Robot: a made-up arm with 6 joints.
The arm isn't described. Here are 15 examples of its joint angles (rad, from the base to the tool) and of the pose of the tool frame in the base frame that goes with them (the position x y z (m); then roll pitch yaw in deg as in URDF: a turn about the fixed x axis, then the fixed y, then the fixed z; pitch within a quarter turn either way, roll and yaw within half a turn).
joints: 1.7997 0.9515 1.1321 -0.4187 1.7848 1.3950
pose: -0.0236 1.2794 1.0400 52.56 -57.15 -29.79
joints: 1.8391 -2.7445 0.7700 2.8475 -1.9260 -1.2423
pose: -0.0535 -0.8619 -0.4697 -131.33 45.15 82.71
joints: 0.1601 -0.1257 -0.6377 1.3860 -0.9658 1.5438
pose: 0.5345 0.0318 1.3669 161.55 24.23 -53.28
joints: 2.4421 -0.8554 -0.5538 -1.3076 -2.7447 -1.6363
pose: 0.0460 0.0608 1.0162 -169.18 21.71 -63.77
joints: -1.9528 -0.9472 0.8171 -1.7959 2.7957 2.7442
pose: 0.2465 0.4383 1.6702 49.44 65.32 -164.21
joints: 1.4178 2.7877 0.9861 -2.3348 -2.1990 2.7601
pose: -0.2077 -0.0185 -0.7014 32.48 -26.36 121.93
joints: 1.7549 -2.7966 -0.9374 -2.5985 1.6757 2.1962
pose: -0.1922 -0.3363 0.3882 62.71 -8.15 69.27
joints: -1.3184 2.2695 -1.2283 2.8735 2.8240 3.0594
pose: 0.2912 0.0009 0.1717 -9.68 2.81 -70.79
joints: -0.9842 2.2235 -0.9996 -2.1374 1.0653 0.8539
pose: 0.1911 -0.0038 0.3681 -126.33 -30.50 -177.44
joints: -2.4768 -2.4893 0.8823 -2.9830 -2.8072 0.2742
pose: 1.0157 0.4290 -0.1631 173.18 5.75 -138.92
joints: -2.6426 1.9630 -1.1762 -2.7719 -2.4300 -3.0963
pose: -0.0394 -0.3322 0.3658 24.45 37.38 -134.14
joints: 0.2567 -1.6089 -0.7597 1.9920 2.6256 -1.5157
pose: -0.6582 -0.0491 1.1479 -15.82 51.84 147.93
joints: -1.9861 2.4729 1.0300 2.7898 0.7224 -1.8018
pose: -0.0245 -0.7363 -0.6209 98.80 55.41 42.54
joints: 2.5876 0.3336 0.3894 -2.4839 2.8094 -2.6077
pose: -0.8422 0.2487 1.2085 -170.64 18.08 -19.64
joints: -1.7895 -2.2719 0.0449 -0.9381 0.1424 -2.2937
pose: 0.0138 0.8596 0.6220 -1.08 -42.07 86.34
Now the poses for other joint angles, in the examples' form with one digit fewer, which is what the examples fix.
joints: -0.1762 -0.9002 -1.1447 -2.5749 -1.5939 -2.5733
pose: -0.087 0.266 0.799 -99.4 -55.5 61.2
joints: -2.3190 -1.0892 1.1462 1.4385 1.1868 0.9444
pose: 0.862 0.986 1.227 87.1 -12.7 -23.3
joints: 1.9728 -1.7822 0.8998 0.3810 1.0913 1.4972
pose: 0.783 -1.148 0.558 71.0 32.2 -89.9
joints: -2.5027 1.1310 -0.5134 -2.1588 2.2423 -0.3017
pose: -0.274 -0.405 0.379 12.7 -40.7 95.9
